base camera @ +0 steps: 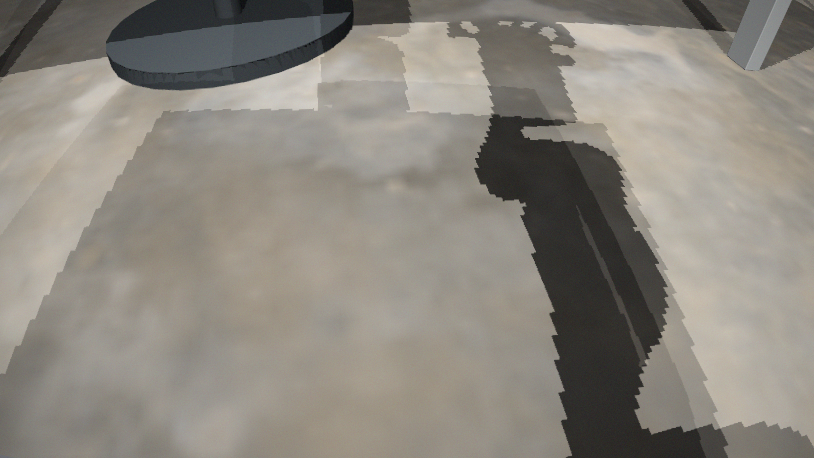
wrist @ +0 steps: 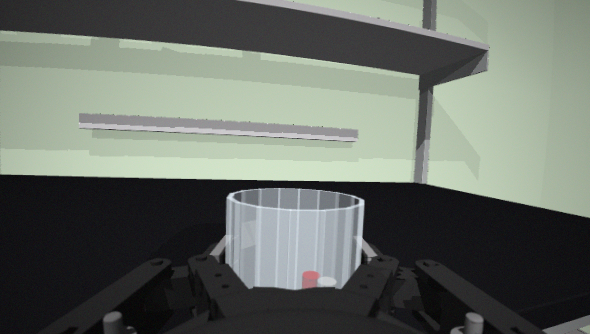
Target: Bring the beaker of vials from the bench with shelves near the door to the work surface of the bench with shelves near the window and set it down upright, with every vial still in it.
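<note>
The clear beaker (wrist: 295,235) stands upright in the lower middle of the wrist view, between the fingers. My gripper (wrist: 292,250) is shut on it, with a fingertip against each side. A red-capped vial (wrist: 310,279) and a white-capped vial (wrist: 327,282) show through the glass low inside it. The beaker's bottom is hidden behind the gripper body. The black work surface (wrist: 100,220) of a bench with shelves spreads under and behind the beaker. Whether the beaker touches it cannot be told. The base camera view shows neither the gripper nor the beaker.
A grey shelf (wrist: 300,37) runs above the bench, joined to an upright post (wrist: 424,130) at the right. A narrow ledge (wrist: 220,128) is at the pale green wall. In the base camera view, a round dark stool base (base camera: 227,48) is at upper left and a bench leg (base camera: 759,34) at upper right.
</note>
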